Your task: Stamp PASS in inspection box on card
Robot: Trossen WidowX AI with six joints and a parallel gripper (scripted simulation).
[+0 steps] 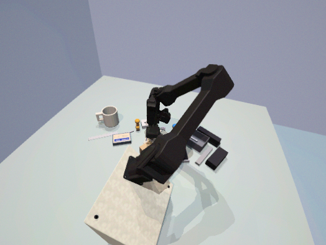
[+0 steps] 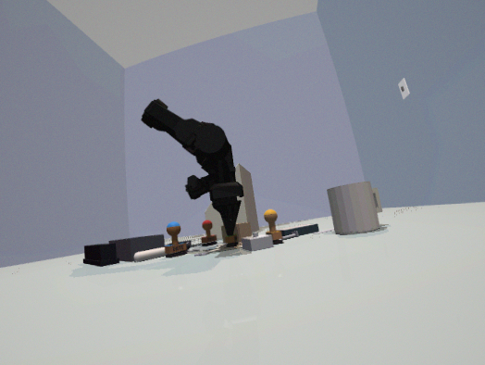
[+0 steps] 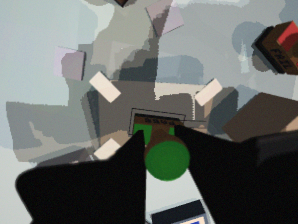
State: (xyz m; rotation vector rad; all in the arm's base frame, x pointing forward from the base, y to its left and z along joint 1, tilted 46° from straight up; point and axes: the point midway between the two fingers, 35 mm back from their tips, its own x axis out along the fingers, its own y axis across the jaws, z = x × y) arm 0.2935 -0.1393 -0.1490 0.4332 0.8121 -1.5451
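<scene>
The green-knobbed stamp lies right at my gripper tip. From my gripper tip the other things lie so: small grey box: 8 cm ahead, 6 cm to the left, 1 cm below; orange-knobbed stamp: 5 cm ahead, 9 cm to the left; card: 3 cm below.
</scene>
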